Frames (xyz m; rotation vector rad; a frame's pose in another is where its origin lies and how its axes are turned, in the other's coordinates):
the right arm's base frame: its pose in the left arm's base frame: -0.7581 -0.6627 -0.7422 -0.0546 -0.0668 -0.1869
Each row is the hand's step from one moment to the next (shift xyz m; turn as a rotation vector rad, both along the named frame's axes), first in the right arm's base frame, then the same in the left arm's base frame.
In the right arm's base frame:
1: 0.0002 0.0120 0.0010 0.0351 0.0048 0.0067
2: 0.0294 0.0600 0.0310 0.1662 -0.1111 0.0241
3: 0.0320 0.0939 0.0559 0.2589 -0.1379 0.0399
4: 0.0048 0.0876 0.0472 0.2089 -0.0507 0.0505
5: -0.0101 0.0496 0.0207 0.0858 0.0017 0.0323
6: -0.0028 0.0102 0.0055 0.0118 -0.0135 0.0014
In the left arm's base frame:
1: 0.0024 0.0118 0.0004 0.0349 -0.0013 0.0090
2: 0.0382 0.0553 0.0301 0.1406 -0.1381 0.0412
3: 0.0455 0.0896 0.0535 0.2255 -0.1805 0.0649
4: 0.0182 0.0879 0.0432 0.1922 -0.0851 0.0677
5: -0.0019 0.0518 0.0175 0.0825 -0.0121 0.0382
6: -0.0012 0.0109 0.0048 0.0090 -0.0153 0.0029

